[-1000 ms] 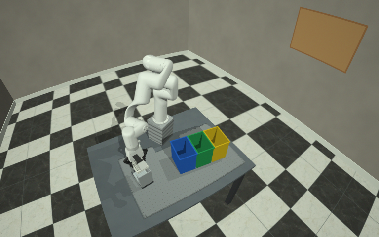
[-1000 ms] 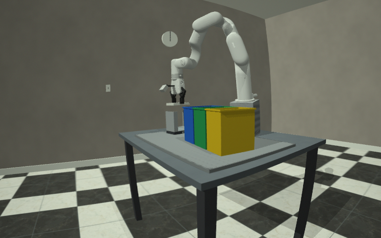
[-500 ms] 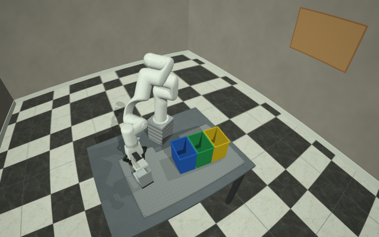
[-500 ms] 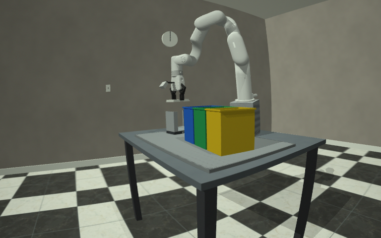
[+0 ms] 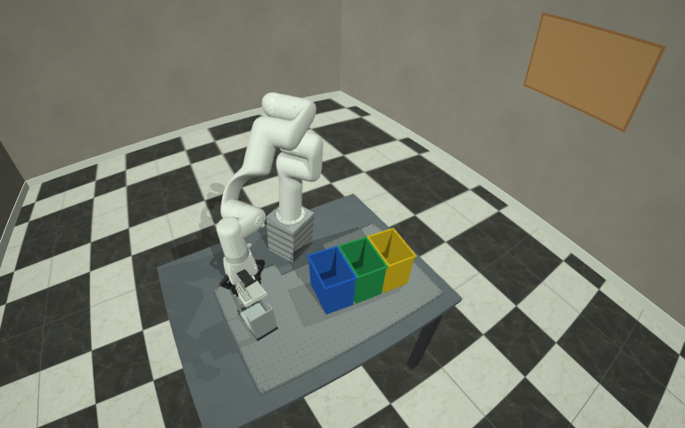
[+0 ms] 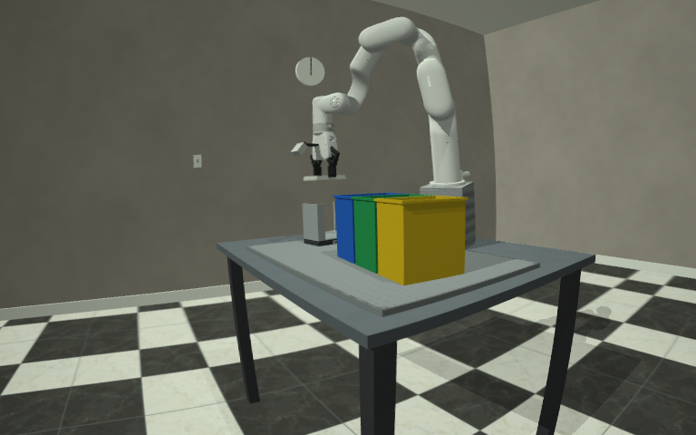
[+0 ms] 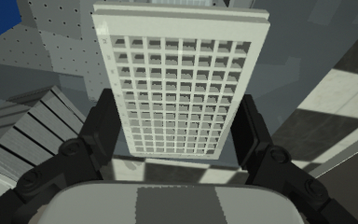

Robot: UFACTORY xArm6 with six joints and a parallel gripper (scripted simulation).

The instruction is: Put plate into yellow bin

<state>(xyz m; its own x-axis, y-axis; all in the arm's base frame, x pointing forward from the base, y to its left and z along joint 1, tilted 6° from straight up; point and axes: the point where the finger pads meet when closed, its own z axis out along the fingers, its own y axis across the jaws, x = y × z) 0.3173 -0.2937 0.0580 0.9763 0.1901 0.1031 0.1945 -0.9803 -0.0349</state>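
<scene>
Now: the yellow bin 2 cm ahead of my hand, 58 cm to the left of it and 16 cm below it. Round my hand: blue bin 32 cm to the left, 16 cm below; then green bin 1 cm ahead, 45 cm to the left, 16 cm below.
</scene>
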